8 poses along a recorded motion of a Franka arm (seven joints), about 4.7 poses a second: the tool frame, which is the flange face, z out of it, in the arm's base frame.
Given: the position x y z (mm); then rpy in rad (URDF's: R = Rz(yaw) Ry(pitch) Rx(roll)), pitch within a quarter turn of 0, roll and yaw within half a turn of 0.
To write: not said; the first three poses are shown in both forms.
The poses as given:
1: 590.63, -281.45, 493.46, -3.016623, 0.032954, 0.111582
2: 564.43, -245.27, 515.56, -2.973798, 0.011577, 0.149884
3: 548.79, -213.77, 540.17, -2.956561, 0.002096, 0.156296
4: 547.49, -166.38, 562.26, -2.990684, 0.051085, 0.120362
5: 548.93, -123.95, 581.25, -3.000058, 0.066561, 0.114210
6: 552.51, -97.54, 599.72, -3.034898, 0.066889, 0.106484
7: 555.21, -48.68, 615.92, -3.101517, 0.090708, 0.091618
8: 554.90, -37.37, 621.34, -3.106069, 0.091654, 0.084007
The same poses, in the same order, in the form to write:
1: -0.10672, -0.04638, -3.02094, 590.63, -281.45, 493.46
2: -0.14593, -0.03623, -2.97732, 564.43, -245.27, 515.56
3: -0.15329, -0.03068, -2.95908, 548.79, -213.77, 540.17
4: -0.11158, -0.06822, -2.99757, 547.49, -166.38, 562.26
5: -0.10403, -0.08158, -3.00811, 548.93, -123.95, 581.25
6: -0.09906, -0.07748, -3.04231, 552.51, -97.54, 599.72
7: -0.08831, -0.09393, -3.10983, 555.21, -48.68, 615.92
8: -0.08106, -0.09427, -3.11375, 554.90, -37.37, 621.34
